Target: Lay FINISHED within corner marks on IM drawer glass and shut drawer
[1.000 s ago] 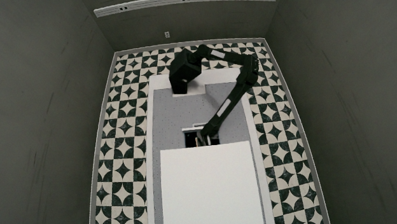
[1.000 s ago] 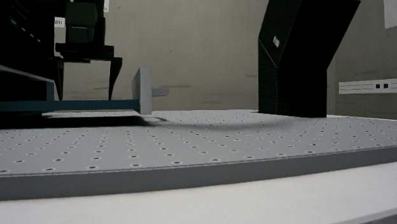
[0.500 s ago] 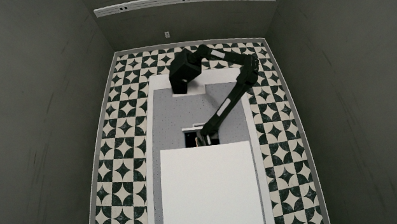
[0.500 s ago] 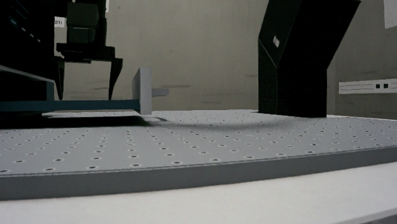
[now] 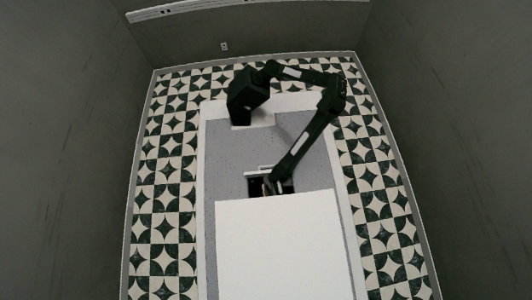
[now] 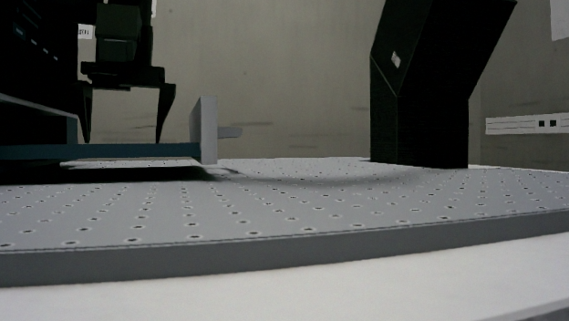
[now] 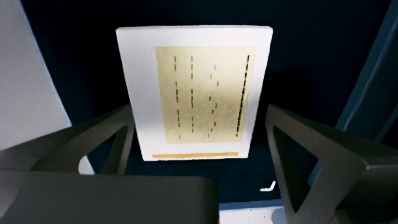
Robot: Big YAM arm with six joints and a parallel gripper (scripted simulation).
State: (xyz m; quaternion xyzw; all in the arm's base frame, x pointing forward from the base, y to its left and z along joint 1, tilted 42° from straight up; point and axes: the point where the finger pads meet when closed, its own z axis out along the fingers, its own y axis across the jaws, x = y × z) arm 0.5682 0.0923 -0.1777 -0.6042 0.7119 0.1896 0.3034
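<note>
The cassette FINISHED lies 10 mm below my hand. The rest, counted from my hand: drawer: 10 mm ahead, 10 mm below.
</note>
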